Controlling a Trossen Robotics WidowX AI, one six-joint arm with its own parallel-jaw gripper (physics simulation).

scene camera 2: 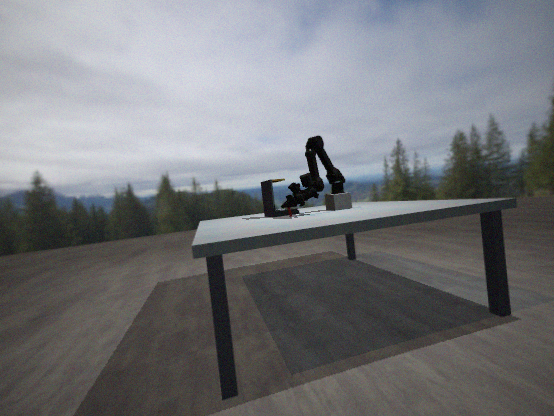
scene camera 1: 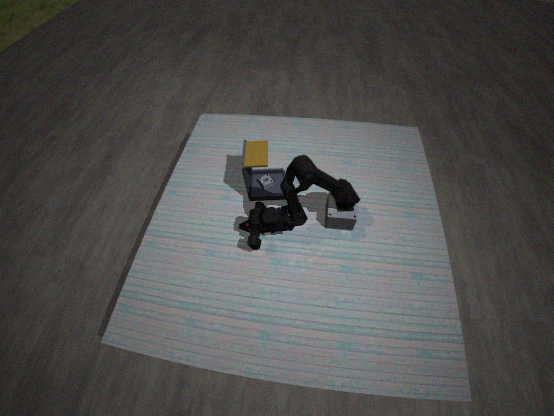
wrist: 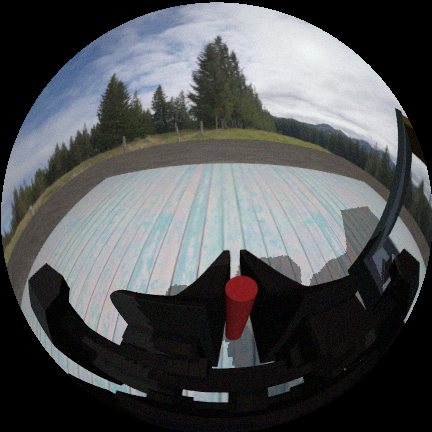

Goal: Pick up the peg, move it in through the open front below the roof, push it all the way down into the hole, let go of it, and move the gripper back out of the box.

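Places are measured from the arm's base along level axes (x right, y ahead, z up), in metres.
Pixels of known places: gripper, fingertip midpoint: (scene camera 2: pixel 281 207) (scene camera 1: pixel 239 226) (wrist: pixel 234 255); arm's base, origin of the base link: (scene camera 2: pixel 338 193) (scene camera 1: pixel 344 204).
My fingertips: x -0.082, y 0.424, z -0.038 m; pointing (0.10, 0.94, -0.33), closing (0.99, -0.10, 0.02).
Observation:
Ahead of a thing's pixels: the offset from my fingertips to its middle. "spot": to the spot under its first point. Level surfaces: height alone.
The red peg {dx -0.004, dy -0.042, dz -0.017 m} (scene camera 1: pixel 247 225) (scene camera 2: pixel 290 212) (wrist: pixel 240 305) is held upright between the fingertips. My gripper (scene camera 1: pixel 246 226) (scene camera 2: pixel 287 204) (wrist: pixel 234 255) is shut on it, low over the table, outside the box and beside its low tray part. The box has a dark tray {spot: dx +0.168, dy -0.059, dz -0.030 m} (scene camera 1: pixel 257 196), a tall grey back wall (scene camera 2: pixel 269 199) (wrist: pixel 395 200) and a yellow roof (scene camera 1: pixel 256 153) (scene camera 2: pixel 276 180). A light block with the hole {dx +0.258, dy -0.092, dz -0.036 m} (scene camera 1: pixel 265 180) sits in the tray. In the wrist view the box is at the right edge, partly hidden by the gripper.
The arm's grey base block (scene camera 1: pixel 341 219) (scene camera 2: pixel 339 201) stands to the right of the box. The arm arches from it over the table {dz -0.061 m} (scene camera 1: pixel 280 310) (scene camera 2: pixel 400 212) (wrist: pixel 165 225), with its forearm close by the tray's right side. The box's back wall rises high next to the gripper.

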